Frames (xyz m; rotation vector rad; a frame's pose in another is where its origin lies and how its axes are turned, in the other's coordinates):
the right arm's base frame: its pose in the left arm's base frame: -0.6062 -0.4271 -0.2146 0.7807 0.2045 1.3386
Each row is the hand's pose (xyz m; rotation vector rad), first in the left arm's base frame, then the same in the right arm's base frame.
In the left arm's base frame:
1: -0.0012 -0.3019 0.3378 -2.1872 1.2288 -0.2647
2: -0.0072 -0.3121 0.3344 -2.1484 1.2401 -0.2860
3: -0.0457 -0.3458 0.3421 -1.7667 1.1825 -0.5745
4: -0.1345 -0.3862 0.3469 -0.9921 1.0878 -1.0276
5: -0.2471 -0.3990 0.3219 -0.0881 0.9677 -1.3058
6: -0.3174 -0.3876 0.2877 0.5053 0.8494 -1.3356
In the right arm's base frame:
1: 0.4320 -0.1385 0.6936 1.2007 -2.2700 1.4672
2: 0.4200 -0.1360 0.6917 1.1830 -2.2650 1.5187
3: 0.3814 -0.1017 0.6891 1.1022 -2.0015 2.0778
4: 0.3229 -0.0295 0.6590 -0.6008 1.1534 -2.7179
5: 0.2751 0.0441 0.5831 0.1282 0.1771 -2.8084
6: 0.2576 0.0791 0.5145 0.5616 -0.3801 -2.5808

